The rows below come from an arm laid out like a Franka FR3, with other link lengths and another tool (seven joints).
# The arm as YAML. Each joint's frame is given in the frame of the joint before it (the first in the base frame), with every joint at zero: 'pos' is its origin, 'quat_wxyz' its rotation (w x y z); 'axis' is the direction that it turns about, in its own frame. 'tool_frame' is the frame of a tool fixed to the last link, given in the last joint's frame.
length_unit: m
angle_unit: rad
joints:
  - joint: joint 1
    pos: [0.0, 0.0, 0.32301]
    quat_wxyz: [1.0, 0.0, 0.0, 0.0]
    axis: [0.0, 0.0, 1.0]
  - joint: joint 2
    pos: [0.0, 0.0, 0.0]
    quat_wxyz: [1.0, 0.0, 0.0, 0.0]
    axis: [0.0, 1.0, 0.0]
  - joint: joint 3
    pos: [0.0, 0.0, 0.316]
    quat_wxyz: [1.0, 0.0, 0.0, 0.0]
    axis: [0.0, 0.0, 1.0]
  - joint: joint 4
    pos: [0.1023, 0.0, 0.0]
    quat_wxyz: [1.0, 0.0, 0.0, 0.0]
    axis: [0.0, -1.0, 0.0]
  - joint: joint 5
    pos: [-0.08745, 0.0, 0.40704]
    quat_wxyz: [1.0, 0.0, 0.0, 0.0]
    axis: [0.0, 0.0, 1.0]
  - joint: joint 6
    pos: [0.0, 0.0, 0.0]
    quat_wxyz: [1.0, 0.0, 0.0, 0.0]
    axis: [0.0, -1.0, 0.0]
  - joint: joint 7
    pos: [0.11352, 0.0, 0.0]
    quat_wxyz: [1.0, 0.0, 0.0, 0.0]
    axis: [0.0, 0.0, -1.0]
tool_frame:
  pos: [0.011, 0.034, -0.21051]
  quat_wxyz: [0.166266, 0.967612, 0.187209, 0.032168]
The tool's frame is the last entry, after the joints.
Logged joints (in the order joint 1, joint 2, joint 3, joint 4, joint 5, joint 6, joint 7), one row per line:
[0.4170, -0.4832, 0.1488, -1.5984, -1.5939, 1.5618, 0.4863]
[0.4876, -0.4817, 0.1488, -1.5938, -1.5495, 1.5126, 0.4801]
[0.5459, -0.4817, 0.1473, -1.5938, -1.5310, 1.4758, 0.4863]
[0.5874, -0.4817, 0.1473, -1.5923, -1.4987, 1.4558, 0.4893]
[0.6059, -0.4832, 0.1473, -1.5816, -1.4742, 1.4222, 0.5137]
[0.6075, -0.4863, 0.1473, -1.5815, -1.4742, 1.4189, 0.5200]
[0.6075, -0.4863, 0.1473, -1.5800, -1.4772, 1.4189, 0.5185]
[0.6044, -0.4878, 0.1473, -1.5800, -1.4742, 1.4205, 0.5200]
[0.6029, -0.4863, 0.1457, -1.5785, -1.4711, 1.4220, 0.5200]
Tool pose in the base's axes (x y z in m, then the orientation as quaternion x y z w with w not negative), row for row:
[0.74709, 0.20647, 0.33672, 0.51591, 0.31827, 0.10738, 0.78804]
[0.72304, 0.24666, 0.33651, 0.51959, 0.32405, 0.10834, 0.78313]
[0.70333, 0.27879, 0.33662, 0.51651, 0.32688, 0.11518, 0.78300]
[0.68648, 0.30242, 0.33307, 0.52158, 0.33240, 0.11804, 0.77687]
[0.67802, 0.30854, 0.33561, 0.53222, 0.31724, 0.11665, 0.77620]
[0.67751, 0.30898, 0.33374, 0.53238, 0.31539, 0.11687, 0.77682]
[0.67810, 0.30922, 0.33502, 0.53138, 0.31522, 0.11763, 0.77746]
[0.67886, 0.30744, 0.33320, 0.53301, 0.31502, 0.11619, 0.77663]
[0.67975, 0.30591, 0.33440, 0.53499, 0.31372, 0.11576, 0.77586]
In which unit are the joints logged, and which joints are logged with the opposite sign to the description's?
The joints are logged in radians. Opposite sign: joint 2.
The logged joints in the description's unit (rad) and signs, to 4 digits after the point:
[0.4170, 0.4832, 0.1488, -1.5984, -1.5939, 1.5618, 0.4863]
[0.4876, 0.4817, 0.1488, -1.5938, -1.5495, 1.5126, 0.4801]
[0.5459, 0.4817, 0.1473, -1.5938, -1.5310, 1.4758, 0.4863]
[0.5874, 0.4817, 0.1473, -1.5923, -1.4987, 1.4558, 0.4893]
[0.6059, 0.4832, 0.1473, -1.5816, -1.4742, 1.4222, 0.5137]
[0.6075, 0.4863, 0.1473, -1.5815, -1.4742, 1.4189, 0.5200]
[0.6075, 0.4863, 0.1473, -1.5800, -1.4772, 1.4189, 0.5185]
[0.6044, 0.4878, 0.1473, -1.5800, -1.4742, 1.4205, 0.5200]
[0.6029, 0.4863, 0.1457, -1.5785, -1.4711, 1.4220, 0.5200]

